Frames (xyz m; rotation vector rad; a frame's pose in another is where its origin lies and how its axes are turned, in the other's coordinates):
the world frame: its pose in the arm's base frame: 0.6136 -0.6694 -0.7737 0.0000 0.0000 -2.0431
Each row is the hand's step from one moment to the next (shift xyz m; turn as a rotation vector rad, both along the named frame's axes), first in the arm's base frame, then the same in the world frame.
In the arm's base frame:
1: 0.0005 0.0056 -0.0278 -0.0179 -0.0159 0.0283
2: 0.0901 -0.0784 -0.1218 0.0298 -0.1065 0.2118
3: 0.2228 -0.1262 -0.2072 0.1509 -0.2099 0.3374
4: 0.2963 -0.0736 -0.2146 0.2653 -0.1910 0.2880
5: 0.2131 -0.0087 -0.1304 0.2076 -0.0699 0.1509
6: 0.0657 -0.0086 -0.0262 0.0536 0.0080 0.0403
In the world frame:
1: -0.0052 -0.0021 -0.0278 0.0223 -0.0087 0.0283
2: 0.0288 0.1159 -0.1218 0.0813 0.0750 0.2118
3: 0.0110 0.2558 -0.2072 0.1183 0.2299 0.3374
4: -0.0693 0.2973 -0.2146 0.0494 0.3231 0.2880
5: -0.0892 0.1937 -0.1304 -0.0322 0.2167 0.1509
6: -0.0222 0.0624 -0.0262 -0.0315 0.0441 0.0403

